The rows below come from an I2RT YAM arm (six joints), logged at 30 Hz.
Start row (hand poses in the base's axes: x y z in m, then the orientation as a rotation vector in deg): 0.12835 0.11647 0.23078 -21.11 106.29 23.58
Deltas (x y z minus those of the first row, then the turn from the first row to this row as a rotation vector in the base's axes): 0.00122 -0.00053 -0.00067 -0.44 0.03 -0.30; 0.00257 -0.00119 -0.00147 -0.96 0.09 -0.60; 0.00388 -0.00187 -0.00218 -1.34 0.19 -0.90; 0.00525 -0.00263 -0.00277 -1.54 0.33 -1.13; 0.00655 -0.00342 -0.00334 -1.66 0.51 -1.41; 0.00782 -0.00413 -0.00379 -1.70 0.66 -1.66; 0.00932 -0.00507 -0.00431 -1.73 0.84 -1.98; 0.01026 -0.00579 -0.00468 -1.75 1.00 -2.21; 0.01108 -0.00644 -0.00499 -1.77 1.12 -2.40; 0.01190 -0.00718 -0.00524 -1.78 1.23 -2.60; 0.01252 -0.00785 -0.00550 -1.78 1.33 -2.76; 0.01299 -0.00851 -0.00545 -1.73 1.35 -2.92; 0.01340 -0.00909 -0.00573 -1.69 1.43 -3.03; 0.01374 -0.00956 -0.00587 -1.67 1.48 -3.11; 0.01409 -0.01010 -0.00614 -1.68 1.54 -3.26
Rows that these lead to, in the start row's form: 0.12957 0.11594 0.23011 -21.12 106.47 22.98; 0.13092 0.11528 0.22931 -21.18 106.70 22.31; 0.13223 0.11460 0.22860 -21.14 106.93 21.79; 0.13360 0.11384 0.22801 -21.04 107.14 21.48; 0.13490 0.11305 0.22744 -20.83 107.38 21.22; 0.13617 0.11234 0.22699 -20.60 107.56 21.05; 0.13767 0.11140 0.22647 -20.29 107.78 20.85; 0.13861 0.11068 0.22610 -20.06 107.96 20.71; 0.13943 0.11003 0.22579 -19.88 108.10 20.59; 0.14025 0.10929 0.22554 -19.68 108.23 20.47; 0.14087 0.10862 0.22528 -19.52 108.35 20.39; 0.14134 0.10796 0.22533 -19.33 108.37 20.33; 0.14175 0.10738 0.22505 -19.18 108.45 20.31; 0.14209 0.10691 0.22491 -19.09 108.50 20.29; 0.14244 0.10637 0.22464 -18.94 108.57 20.19
